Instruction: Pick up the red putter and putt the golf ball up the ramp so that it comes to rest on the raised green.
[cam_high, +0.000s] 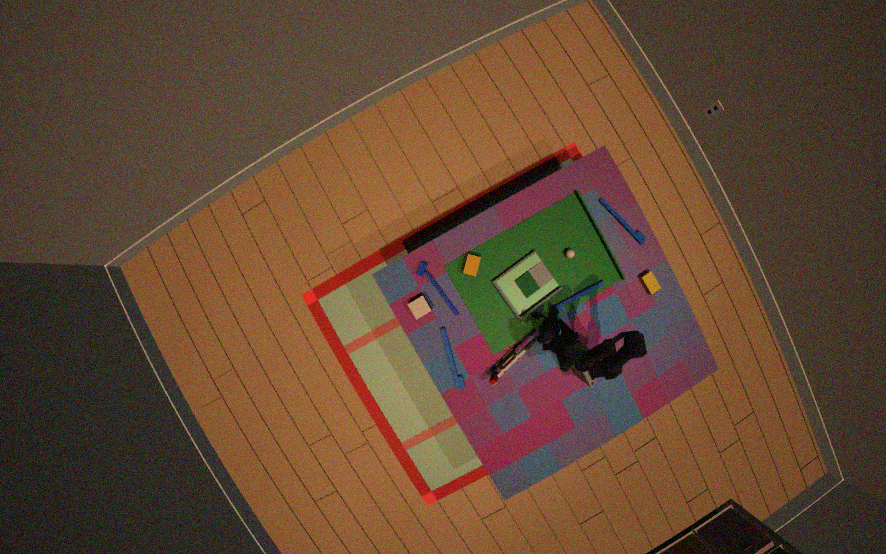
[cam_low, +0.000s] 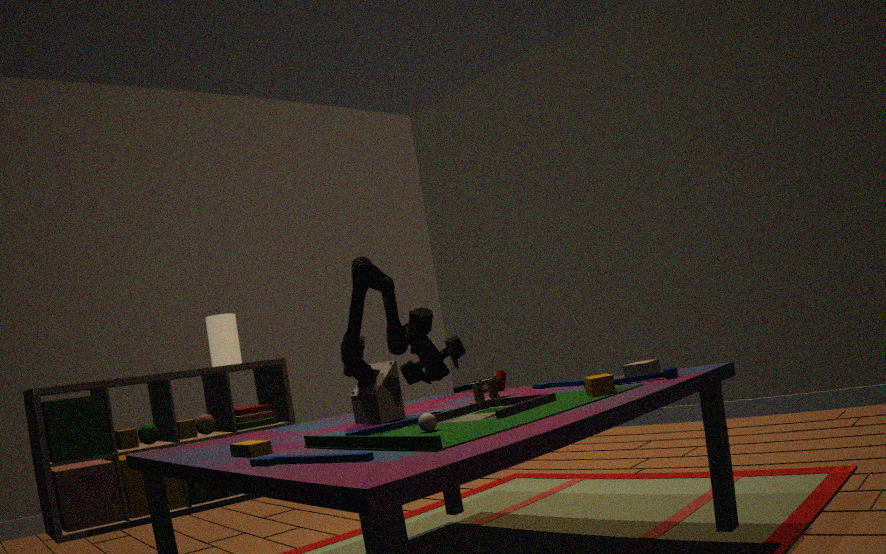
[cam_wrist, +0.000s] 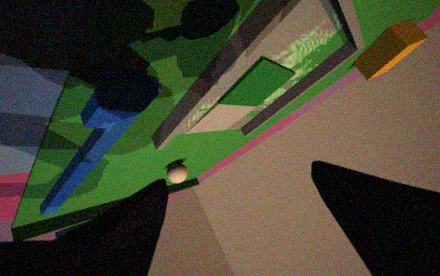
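Now: gripper tip 220 mm to the right of the red putter, 130 mm past it and 60 mm above it. Round my gripper tip: golf ball: 220 mm to the right, 220 mm ahead, 90 mm below; putter stand: 240 mm to the left, 130 mm behind, 80 mm below; orange block: 350 mm ahead, 220 mm to the left, 90 mm below.
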